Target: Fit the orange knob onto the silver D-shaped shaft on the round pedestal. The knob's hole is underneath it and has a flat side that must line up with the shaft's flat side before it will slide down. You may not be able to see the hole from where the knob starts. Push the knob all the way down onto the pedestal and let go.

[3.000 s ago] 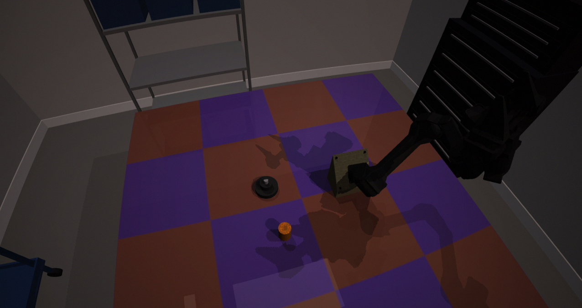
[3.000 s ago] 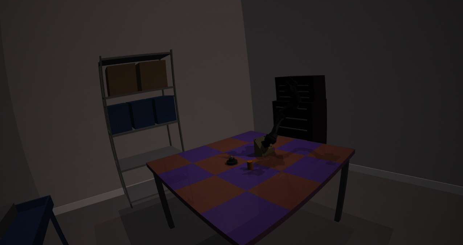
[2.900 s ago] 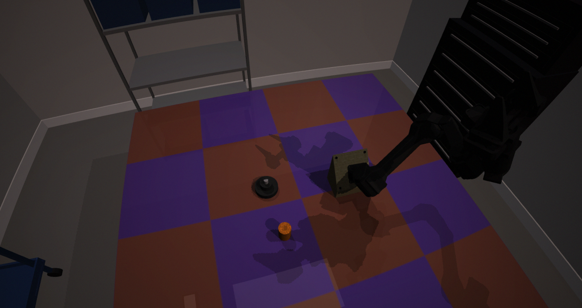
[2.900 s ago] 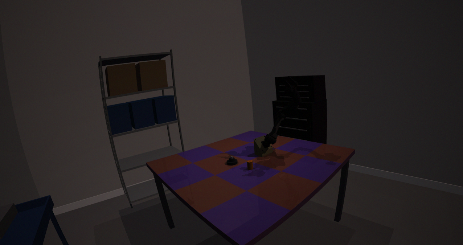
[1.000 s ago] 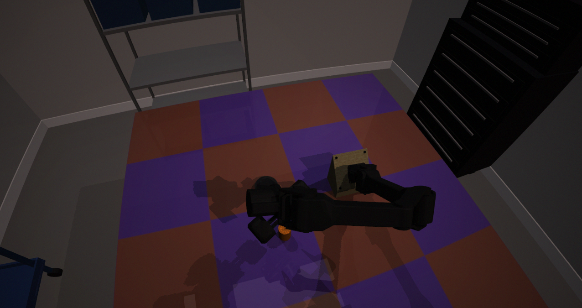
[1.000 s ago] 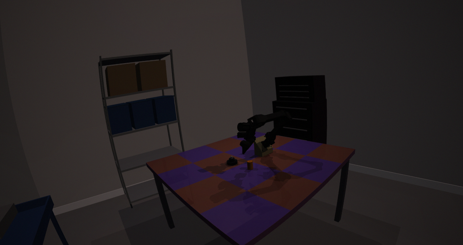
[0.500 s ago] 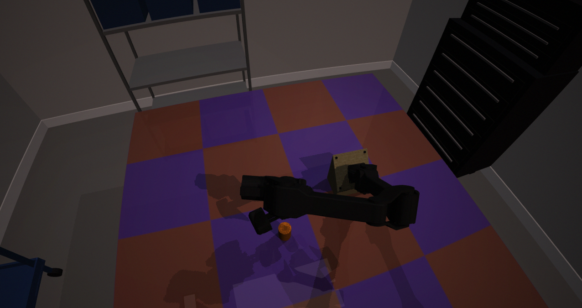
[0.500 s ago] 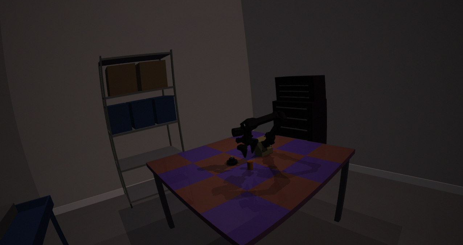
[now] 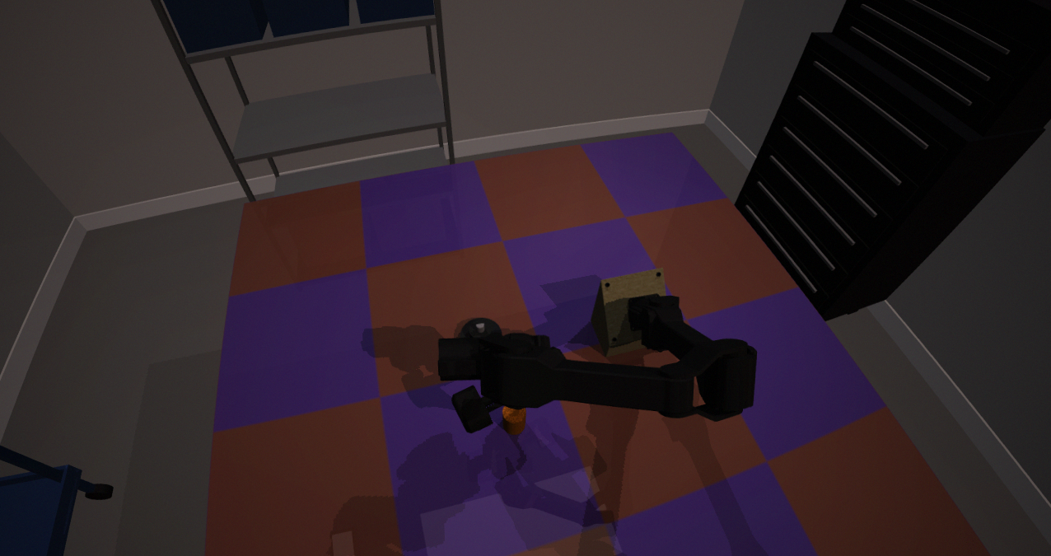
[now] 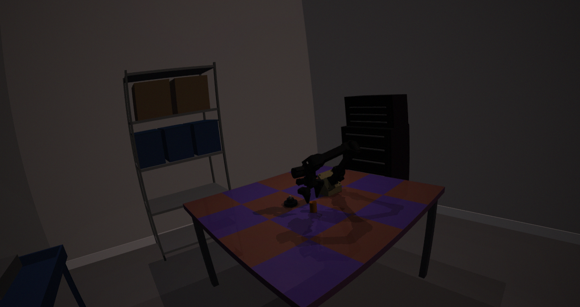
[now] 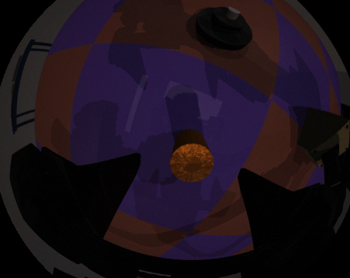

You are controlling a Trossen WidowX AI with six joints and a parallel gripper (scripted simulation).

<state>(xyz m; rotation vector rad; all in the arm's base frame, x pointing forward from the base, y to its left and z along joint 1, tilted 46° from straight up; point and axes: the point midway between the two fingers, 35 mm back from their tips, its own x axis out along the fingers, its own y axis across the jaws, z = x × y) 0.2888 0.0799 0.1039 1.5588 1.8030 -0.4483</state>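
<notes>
My gripper tip is 30 mm above the orange knob. Round my gripper tip: dark round pedestal: 30 mm ahead, 180 mm to the right, 40 mm below.
</notes>
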